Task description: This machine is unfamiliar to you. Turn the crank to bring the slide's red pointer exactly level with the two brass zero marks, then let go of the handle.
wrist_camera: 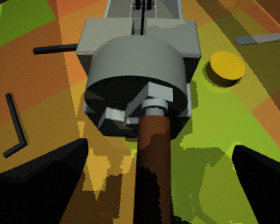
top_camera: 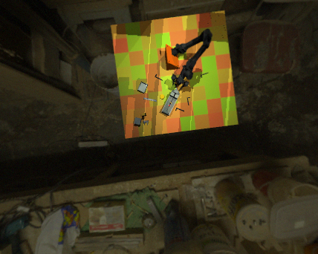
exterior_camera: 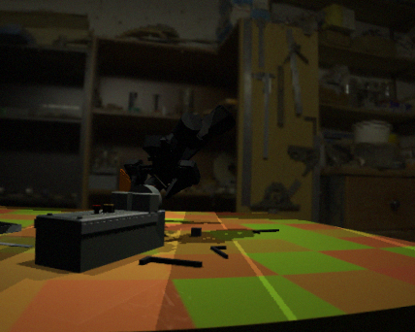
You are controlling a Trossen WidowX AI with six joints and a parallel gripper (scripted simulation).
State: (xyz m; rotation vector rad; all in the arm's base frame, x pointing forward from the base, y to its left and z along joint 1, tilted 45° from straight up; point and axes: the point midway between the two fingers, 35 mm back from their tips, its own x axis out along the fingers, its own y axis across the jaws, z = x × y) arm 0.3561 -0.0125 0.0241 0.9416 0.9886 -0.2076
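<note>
The brown crank handle is 20 mm above my gripper tip, 10 mm to the left of it and 10 mm behind it. From my gripper tip the other things lie so: yellow disc: 160 mm to the right, 90 mm below, 60 mm ahead; then red pointer: 180 mm ahead, 90 mm to the right, 20 mm below; then small cube: 130 mm to the left, 90 mm below, 80 mm behind.
</note>
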